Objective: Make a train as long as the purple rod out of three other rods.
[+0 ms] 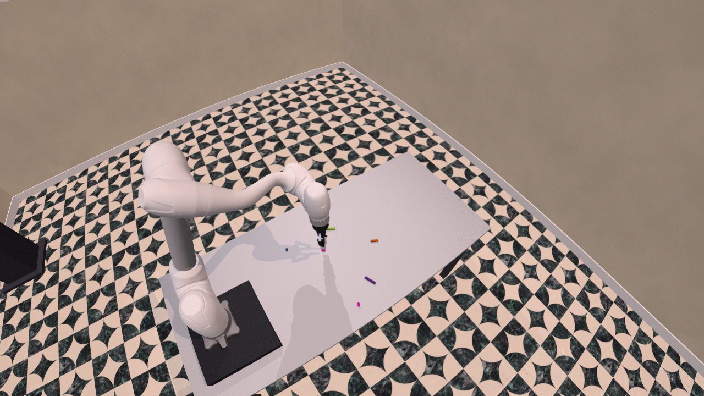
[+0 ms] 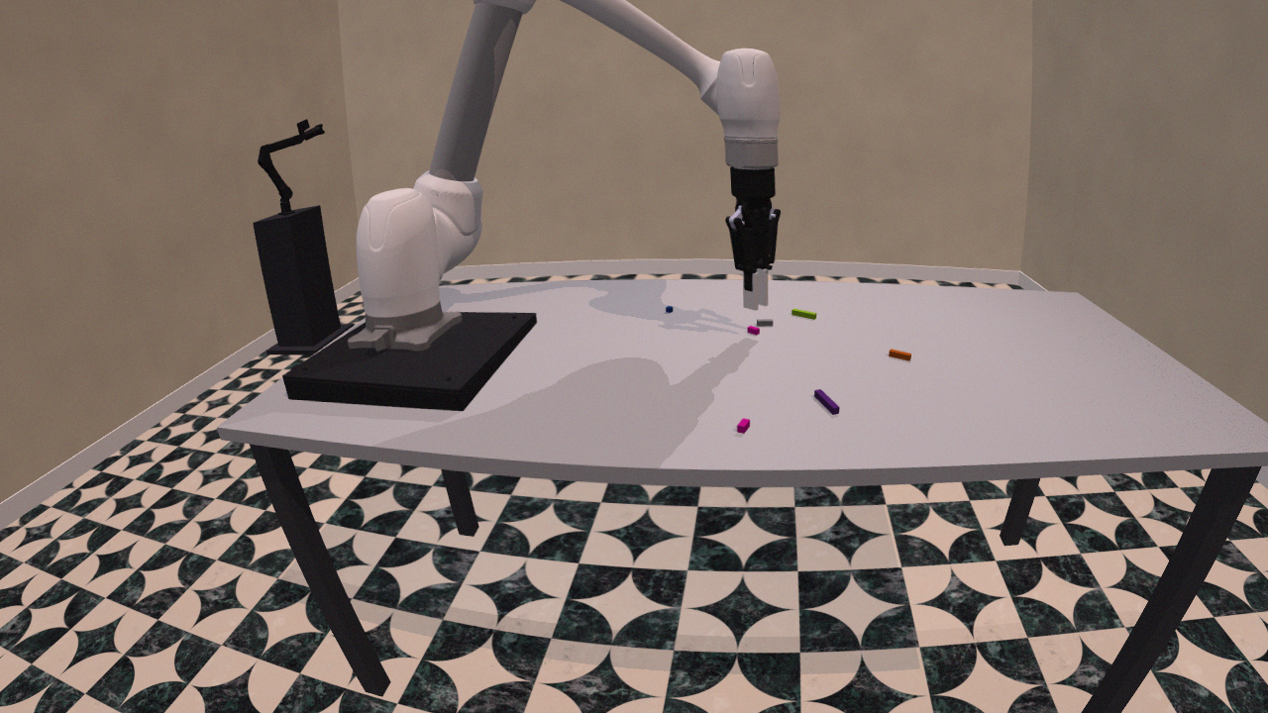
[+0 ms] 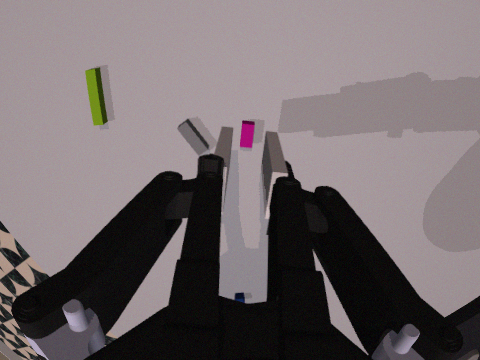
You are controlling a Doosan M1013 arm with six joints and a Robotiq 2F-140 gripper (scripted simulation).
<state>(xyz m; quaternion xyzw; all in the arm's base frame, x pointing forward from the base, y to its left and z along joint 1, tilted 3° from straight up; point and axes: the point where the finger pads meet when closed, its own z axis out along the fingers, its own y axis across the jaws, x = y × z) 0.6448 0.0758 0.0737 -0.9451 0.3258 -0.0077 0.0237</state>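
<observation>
Right now the grey rod is 8 cm below my hand, 4 cm to the left of it and 2 cm ahead of it. Round my hand: lime rod 10 cm ahead, 9 cm to the left, 8 cm below; then small blue rod 17 cm behind, 11 cm to the left, 8 cm below; then orange rod 25 cm ahead, 10 cm to the right, 8 cm below.
</observation>
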